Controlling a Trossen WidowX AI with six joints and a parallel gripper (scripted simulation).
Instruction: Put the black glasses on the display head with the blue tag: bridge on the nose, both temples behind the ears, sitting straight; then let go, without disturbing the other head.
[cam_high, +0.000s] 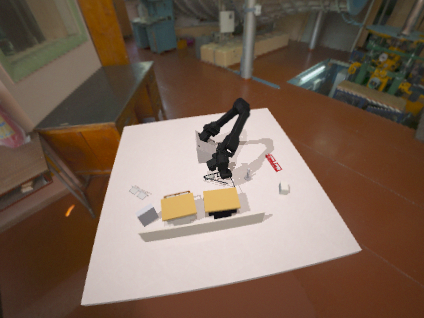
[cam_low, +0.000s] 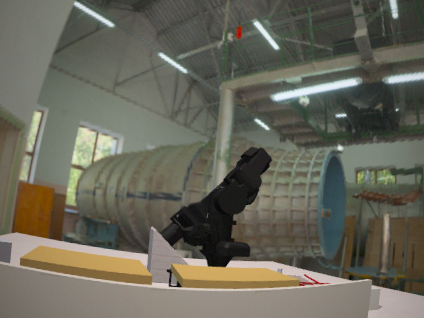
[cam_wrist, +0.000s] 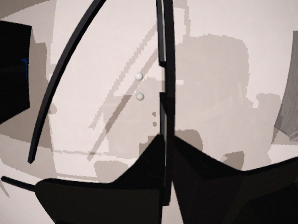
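Now: the grey peg 16 cm to the left of my gripper tip, 4 cm ahead of it and 3 cm below it. Also, from my gripper tip: grey-blue block (45 cm to the right, 15 cm ahead, 1 cm above); low white wall (30 cm ahead, 19 cm to the right); white cube (31 cm to the left, 19 cm ahead, 2 cm below).
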